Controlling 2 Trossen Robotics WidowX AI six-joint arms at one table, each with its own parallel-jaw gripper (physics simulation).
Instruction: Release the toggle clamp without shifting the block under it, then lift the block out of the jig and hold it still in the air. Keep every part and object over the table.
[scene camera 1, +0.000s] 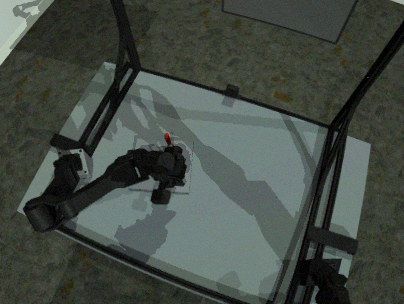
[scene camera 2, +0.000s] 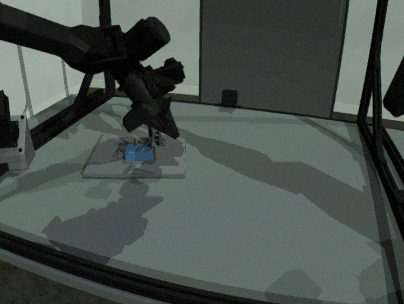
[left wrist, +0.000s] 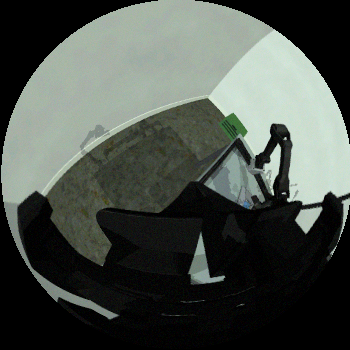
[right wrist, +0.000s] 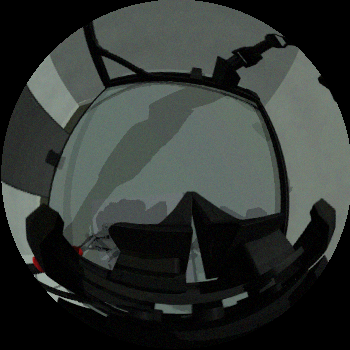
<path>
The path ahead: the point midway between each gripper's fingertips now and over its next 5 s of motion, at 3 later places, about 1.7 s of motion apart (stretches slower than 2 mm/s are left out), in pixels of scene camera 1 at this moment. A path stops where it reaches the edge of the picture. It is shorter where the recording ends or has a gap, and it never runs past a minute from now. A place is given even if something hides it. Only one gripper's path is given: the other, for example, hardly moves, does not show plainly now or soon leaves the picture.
My right gripper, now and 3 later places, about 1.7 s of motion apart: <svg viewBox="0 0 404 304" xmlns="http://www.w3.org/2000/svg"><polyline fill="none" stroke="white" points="183,185 189,172 193,162 181,183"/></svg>
</path>
